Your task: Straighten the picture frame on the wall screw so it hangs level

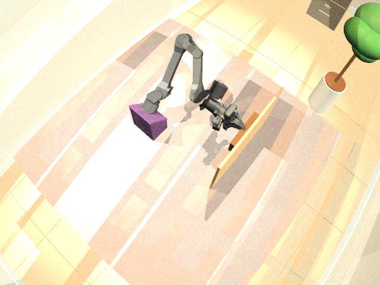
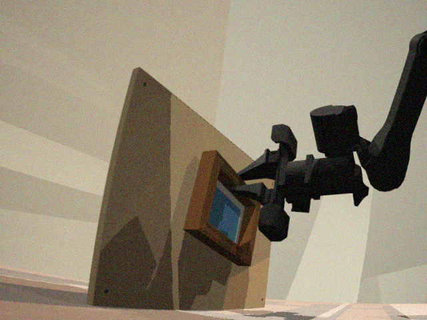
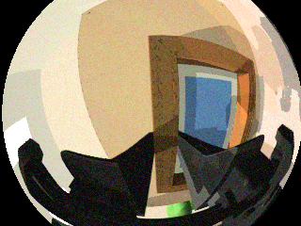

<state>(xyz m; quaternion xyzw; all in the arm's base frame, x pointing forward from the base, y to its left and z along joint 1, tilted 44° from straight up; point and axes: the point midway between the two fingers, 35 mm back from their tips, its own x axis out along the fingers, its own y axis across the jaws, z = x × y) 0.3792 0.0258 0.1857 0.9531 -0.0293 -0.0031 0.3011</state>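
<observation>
Now: the picture frame 50 mm below my gripper tip and 10 mm to the left of it. Also, from my gripper tip: wall panel 60 mm below, 20 mm ahead.
</observation>
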